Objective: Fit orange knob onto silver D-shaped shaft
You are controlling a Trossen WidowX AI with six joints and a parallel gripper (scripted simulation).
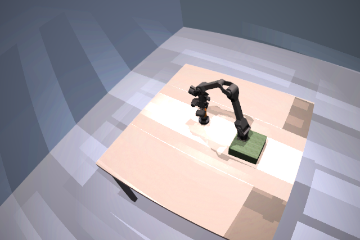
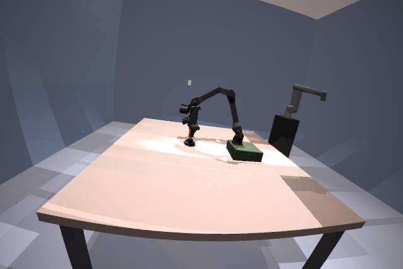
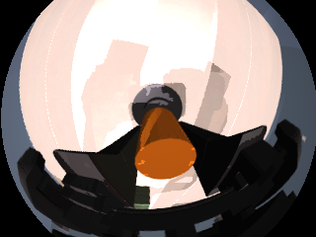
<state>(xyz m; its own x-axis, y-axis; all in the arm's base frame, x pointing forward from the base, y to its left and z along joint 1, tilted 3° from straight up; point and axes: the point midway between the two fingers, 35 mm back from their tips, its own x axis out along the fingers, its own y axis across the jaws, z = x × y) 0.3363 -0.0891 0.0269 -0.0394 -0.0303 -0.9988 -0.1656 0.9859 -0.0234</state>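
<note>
The orange knob lies 3 cm above my gripper tip. Also, from my gripper tip: round pedestal 4 cm below.
</note>
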